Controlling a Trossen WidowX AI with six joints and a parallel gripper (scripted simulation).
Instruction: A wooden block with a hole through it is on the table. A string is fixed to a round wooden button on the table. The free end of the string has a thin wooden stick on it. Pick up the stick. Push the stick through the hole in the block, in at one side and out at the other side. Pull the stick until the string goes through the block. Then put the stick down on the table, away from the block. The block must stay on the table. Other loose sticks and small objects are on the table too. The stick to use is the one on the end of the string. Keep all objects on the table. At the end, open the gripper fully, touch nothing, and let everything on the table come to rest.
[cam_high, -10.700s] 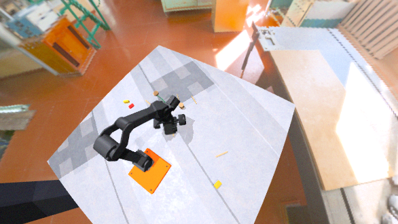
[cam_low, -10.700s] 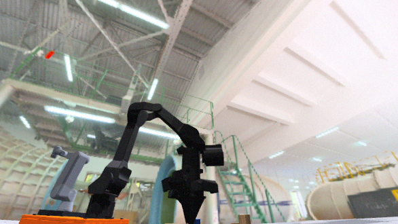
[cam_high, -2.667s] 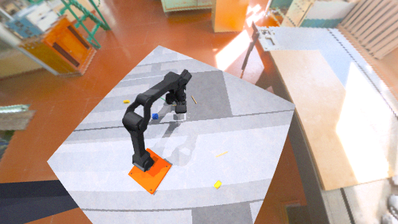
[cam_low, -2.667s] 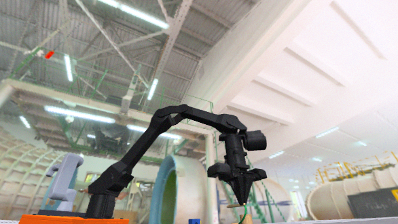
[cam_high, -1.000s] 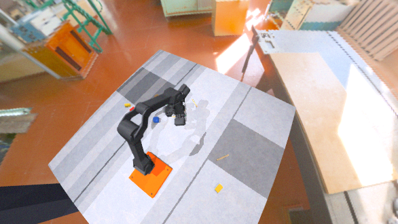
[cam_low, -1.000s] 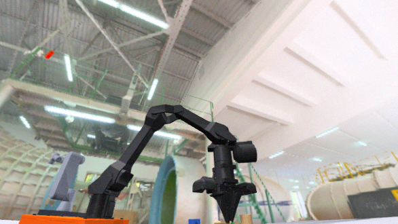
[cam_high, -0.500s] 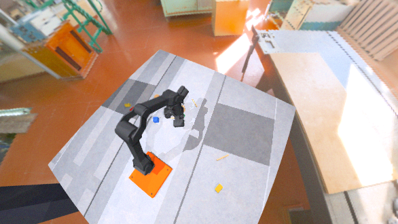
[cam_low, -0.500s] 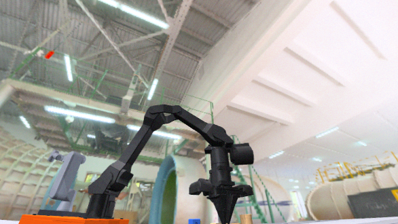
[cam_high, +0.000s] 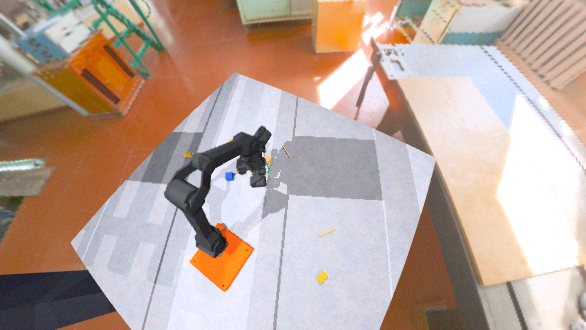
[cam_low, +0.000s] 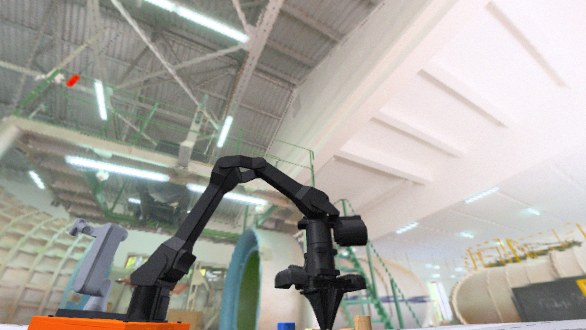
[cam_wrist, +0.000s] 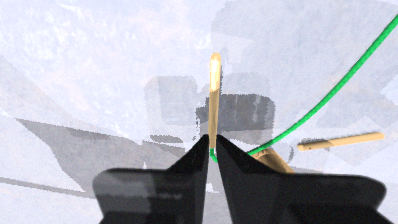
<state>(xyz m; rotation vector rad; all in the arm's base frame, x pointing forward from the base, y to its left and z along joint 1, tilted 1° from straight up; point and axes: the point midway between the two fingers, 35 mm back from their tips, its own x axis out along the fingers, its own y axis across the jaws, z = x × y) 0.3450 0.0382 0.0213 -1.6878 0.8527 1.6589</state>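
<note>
The blue cube is 12 cm to the left of my gripper tip and 9 cm behind it. Round my gripper tip: thin wooden stick (1 cm to the left, 1 cm behind); tan wooden block (7 cm ahead, 1 cm to the left, 1 cm above); round wooden button (24 cm to the left, 5 cm ahead, 1 cm below).
</note>
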